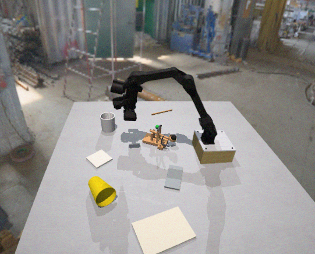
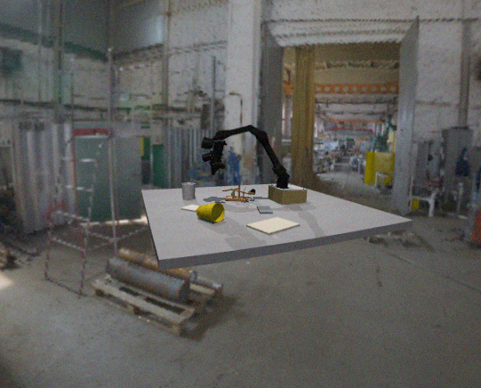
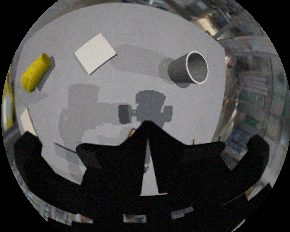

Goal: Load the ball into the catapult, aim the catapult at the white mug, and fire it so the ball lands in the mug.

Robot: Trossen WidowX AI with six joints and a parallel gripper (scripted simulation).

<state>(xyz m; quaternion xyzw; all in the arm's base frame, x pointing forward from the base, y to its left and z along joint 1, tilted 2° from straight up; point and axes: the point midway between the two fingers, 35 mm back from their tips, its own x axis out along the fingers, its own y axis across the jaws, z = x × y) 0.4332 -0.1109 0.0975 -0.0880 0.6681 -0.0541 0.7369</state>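
The black ball lies 26 cm behind my gripper tip, 4 cm to the left of it and 11 cm below it. The rest, counted from my gripper tip: wooden catapult (20 cm behind, 3 cm to the left, 12 cm below); white mug (12 cm ahead, 15 cm to the right, 14 cm below); white tile (15 cm ahead, 13 cm to the left, 17 cm below).
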